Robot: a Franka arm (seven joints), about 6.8 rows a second.
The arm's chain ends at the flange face. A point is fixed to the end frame.
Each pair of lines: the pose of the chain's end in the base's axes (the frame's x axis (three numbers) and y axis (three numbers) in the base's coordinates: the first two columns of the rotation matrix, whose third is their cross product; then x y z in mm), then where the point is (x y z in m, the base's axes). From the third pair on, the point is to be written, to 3 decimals.
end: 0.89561, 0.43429, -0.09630, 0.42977, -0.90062, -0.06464, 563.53, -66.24, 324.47
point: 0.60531 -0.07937 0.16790
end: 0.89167, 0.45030, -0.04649, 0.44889, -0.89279, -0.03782, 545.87, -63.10, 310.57
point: 0.59670 -0.07571 0.15665
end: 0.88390, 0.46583, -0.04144, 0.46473, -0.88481, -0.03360, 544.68, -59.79, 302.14
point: 0.597 -0.072 0.149
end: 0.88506, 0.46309, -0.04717, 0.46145, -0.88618, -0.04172, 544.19, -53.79, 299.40
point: 0.595 -0.065 0.145
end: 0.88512, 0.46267, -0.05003, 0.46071, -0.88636, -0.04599, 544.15, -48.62, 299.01
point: 0.594 -0.060 0.145
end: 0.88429, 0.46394, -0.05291, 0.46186, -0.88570, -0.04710, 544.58, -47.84, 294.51
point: 0.594 -0.059 0.140
